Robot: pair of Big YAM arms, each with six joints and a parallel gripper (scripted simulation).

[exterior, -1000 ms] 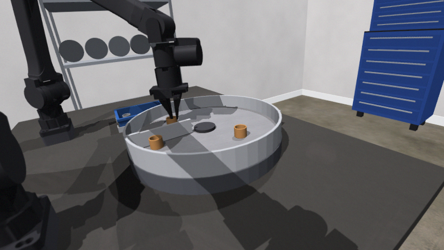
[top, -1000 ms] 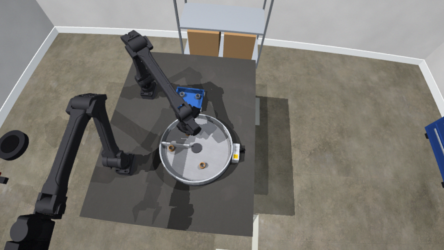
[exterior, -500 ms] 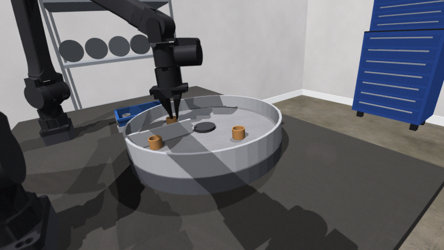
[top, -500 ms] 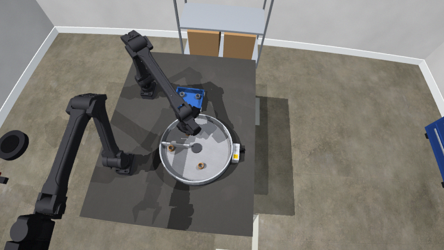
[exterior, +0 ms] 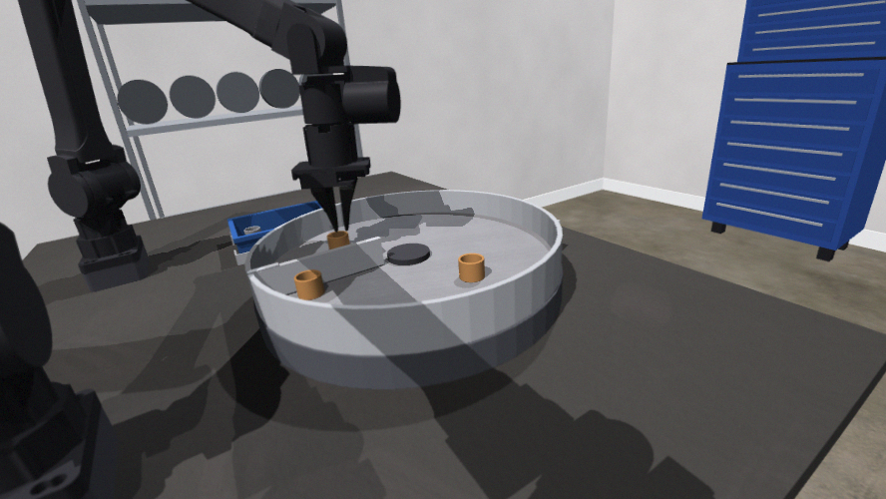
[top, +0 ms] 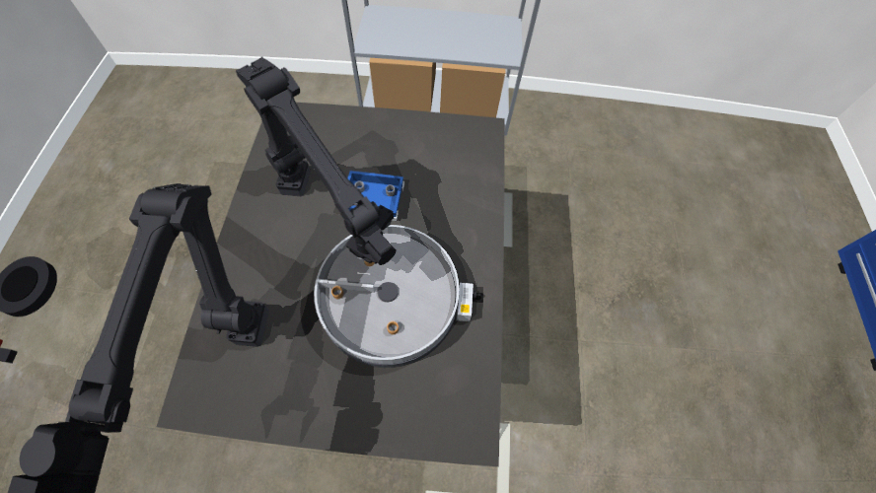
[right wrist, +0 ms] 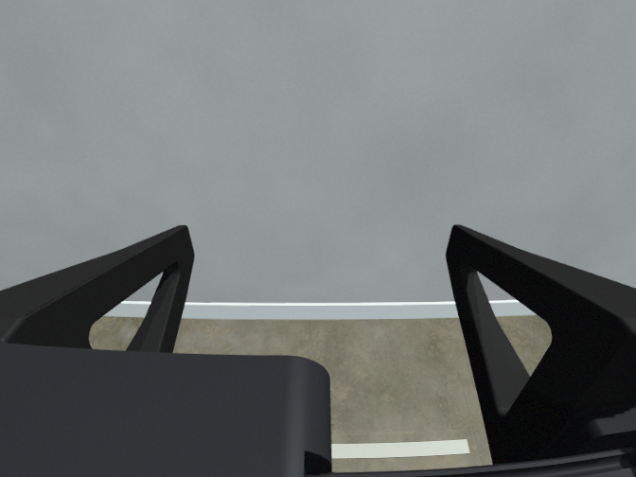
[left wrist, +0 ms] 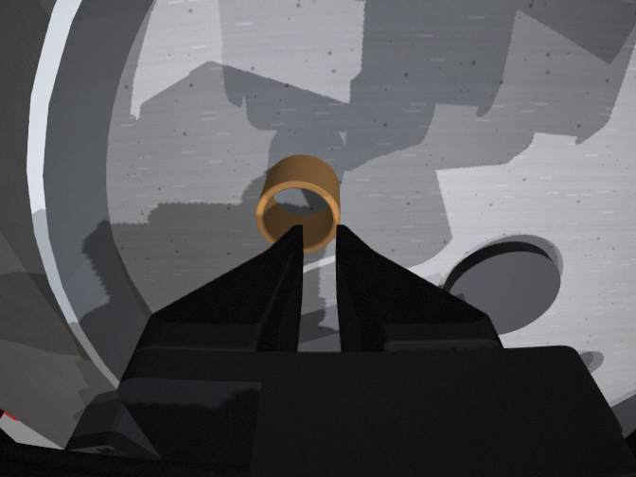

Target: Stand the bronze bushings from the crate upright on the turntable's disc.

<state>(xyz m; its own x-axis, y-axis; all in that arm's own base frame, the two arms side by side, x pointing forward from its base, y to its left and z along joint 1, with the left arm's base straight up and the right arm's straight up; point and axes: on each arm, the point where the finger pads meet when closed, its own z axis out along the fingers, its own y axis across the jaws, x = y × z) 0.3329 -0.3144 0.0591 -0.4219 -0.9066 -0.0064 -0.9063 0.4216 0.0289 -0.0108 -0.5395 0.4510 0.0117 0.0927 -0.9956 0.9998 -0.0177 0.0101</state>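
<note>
My left hand is 90 mm to the left of the turntable disc, 60 mm short of it and 40 mm above it. From my left hand the other things lie so: blue crate: 270 mm to the left, 70 mm below, 40 mm behind.
</note>
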